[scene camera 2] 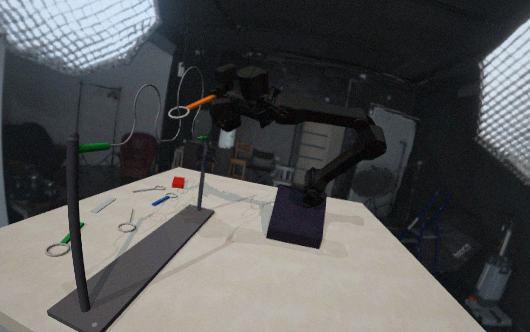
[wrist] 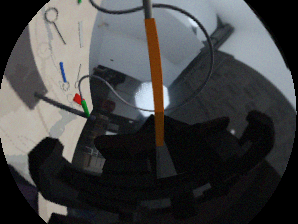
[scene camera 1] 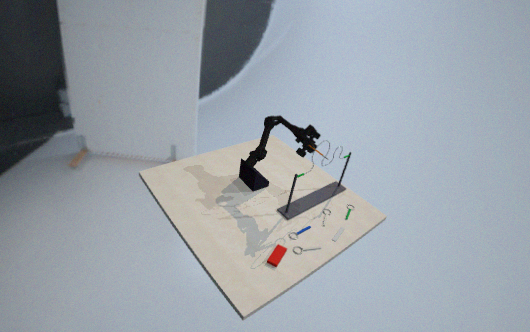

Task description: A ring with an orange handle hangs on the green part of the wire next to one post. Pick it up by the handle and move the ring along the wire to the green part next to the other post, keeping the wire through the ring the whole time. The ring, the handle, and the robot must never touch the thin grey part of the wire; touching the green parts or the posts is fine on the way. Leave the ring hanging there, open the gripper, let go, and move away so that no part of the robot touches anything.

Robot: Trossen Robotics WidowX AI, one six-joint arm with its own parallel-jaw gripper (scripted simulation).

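An orange-handled ring is held by my gripper, which is also visible in the wrist view.
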